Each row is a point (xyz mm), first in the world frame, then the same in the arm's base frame.
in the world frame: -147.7 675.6 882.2
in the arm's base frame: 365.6 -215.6 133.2
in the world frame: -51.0 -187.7 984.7
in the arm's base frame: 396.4 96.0 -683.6
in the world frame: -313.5 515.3 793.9
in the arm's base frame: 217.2 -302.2 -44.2
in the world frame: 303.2 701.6 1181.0
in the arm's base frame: 780.4 123.0 214.5
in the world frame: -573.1 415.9 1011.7
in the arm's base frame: 340.8 -567.2 -242.2
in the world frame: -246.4 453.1 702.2
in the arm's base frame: 141.9 -200.1 -70.2
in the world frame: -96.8 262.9 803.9
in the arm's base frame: 260.3 -31.6 -233.0
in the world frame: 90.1 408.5 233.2
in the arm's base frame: -215.1 238.0 55.3
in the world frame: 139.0 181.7 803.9
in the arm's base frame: 317.9 210.3 -252.3
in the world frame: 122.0 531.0 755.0
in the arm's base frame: 304.6 106.6 85.0
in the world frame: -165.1 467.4 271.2
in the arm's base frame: -244.4 -24.6 41.7
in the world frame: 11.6 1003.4 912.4
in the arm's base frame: 475.1 -168.8 479.0
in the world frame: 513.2 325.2 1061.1
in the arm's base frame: 684.2 454.2 -70.4
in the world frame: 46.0 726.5 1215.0
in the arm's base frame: 743.0 -130.9 168.8
